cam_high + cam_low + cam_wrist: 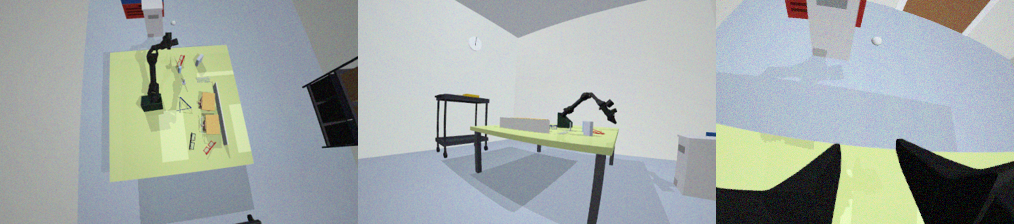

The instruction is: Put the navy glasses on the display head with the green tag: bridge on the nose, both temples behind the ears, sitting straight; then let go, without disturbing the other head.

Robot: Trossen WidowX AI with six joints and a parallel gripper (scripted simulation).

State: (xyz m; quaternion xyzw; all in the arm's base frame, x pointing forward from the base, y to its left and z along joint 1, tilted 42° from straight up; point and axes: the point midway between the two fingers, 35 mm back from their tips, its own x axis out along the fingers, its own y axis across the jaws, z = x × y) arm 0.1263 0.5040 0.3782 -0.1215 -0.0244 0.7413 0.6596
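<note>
Right now the grey box is 32 cm ahead of my gripper tip, 17 cm to the right of it and 3 cm below it. The rest, counted from my gripper tip: display head 36 cm ahead, 86 cm to the right, 3 cm below; then long grey panel 48 cm ahead, 75 cm to the right, 3 cm below.
</note>
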